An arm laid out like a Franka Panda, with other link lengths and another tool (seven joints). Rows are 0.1 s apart.
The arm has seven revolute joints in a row. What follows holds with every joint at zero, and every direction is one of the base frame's.
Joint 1 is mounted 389.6 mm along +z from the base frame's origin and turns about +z.
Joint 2 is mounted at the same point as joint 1 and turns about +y.
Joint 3 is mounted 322.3 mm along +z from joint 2 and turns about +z.
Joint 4 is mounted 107.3 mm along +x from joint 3 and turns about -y.
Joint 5 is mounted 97.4 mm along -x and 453.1 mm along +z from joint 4 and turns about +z.
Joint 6 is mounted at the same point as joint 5 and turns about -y.
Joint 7 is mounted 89.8 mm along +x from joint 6 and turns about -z.
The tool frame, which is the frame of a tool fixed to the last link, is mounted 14 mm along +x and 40 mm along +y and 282.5 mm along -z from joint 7; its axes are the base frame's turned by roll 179.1, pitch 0 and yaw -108.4 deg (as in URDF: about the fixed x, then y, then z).
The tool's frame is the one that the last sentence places.
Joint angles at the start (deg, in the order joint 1, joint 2, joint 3, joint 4, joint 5, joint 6, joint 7):
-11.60, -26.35, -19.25, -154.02, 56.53, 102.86, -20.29
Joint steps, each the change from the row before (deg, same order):
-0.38, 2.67, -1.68, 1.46, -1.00, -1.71, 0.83
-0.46, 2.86, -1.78, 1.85, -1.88, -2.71, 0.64
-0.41, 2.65, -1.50, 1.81, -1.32, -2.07, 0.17
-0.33, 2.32, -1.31, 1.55, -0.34, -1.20, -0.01
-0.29, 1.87, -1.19, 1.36, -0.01, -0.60, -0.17
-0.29, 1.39, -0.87, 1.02, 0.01, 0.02, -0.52
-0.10, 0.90, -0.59, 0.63, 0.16, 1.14, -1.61
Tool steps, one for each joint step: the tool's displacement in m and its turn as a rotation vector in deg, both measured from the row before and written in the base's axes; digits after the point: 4 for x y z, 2 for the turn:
-0.0006, -0.0160, -0.0099, 1.21, 2.46, -0.62
-0.0053, -0.0157, -0.0097, 1.08, 2.62, 0.45
-0.0031, -0.0157, -0.0082, 0.73, 1.87, 0.12
0.0007, -0.0158, -0.0065, 0.65, 1.19, -0.76
0.0022, -0.0162, -0.0048, 0.29, 0.60, -1.13
0.0022, -0.0143, -0.0047, -0.28, 0.07, -1.05
0.0038, -0.0126, -0.0052, -1.31, -1.15, -0.88

